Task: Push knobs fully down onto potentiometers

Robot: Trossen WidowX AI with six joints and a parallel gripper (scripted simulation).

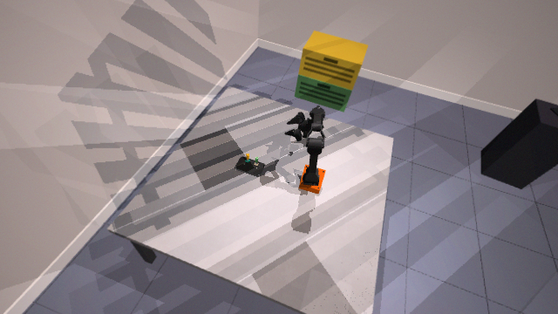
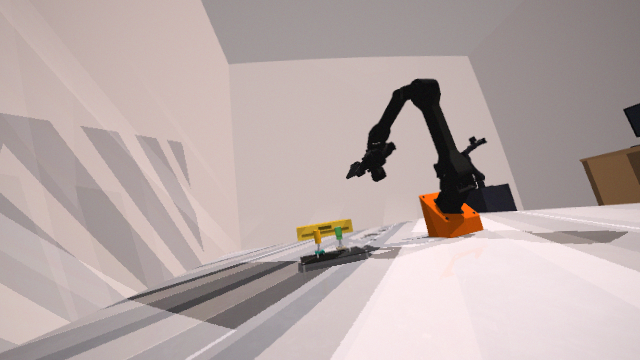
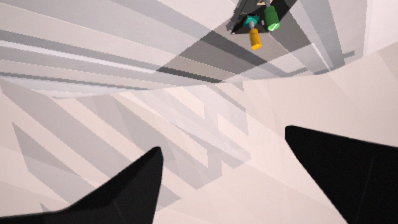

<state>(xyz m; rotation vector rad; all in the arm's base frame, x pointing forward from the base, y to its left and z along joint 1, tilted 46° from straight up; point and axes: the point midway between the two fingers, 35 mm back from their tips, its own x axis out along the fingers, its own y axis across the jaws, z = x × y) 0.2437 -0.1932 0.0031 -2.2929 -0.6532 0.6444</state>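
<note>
The green knob lies 100 mm ahead of my gripper tip, 160 mm to the left of it and 180 mm below it. Also, from my gripper tip: orange knob: 160 mm ahead, 160 mm to the left, 180 mm below.
</note>
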